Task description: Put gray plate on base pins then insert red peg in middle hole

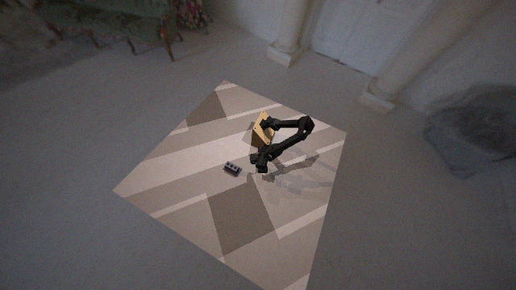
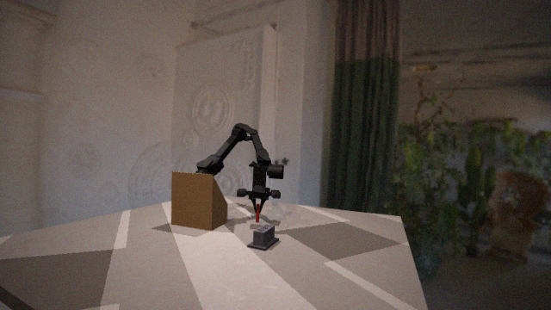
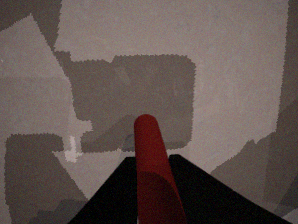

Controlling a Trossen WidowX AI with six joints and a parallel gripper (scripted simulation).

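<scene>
My gripper tip is 110 mm short of the gray plate, 180 mm to the left of it and 10 mm above it. From my gripper tip the other things lie so: red peg: right at my gripper tip; base: 110 mm ahead, 180 mm to the right, 50 mm below.
</scene>
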